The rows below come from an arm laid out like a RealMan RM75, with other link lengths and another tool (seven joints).
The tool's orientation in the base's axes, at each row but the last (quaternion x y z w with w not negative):
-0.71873 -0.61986 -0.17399 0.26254
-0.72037 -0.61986 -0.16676 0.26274
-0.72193 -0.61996 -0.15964 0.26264
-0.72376 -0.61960 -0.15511 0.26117
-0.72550 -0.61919 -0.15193 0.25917
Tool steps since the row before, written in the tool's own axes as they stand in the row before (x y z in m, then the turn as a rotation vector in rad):
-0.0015 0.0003 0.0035 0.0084 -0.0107 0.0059
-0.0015 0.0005 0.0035 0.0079 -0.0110 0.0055
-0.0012 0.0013 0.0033 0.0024 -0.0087 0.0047
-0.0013 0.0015 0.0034 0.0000 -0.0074 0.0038
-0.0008 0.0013 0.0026 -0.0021 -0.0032 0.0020
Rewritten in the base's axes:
-0.0002 0.0008 -0.0037 -0.0095 0.0112 0.0018
-0.0001 0.0008 -0.0038 -0.0099 0.0106 0.0019
0.0007 0.0008 -0.0036 -0.0085 0.0055 -0.0009
0.0009 0.0007 -0.0038 -0.0076 0.0029 -0.0017
0.0009 0.0007 -0.0028 -0.0037 -0.0003 -0.0022

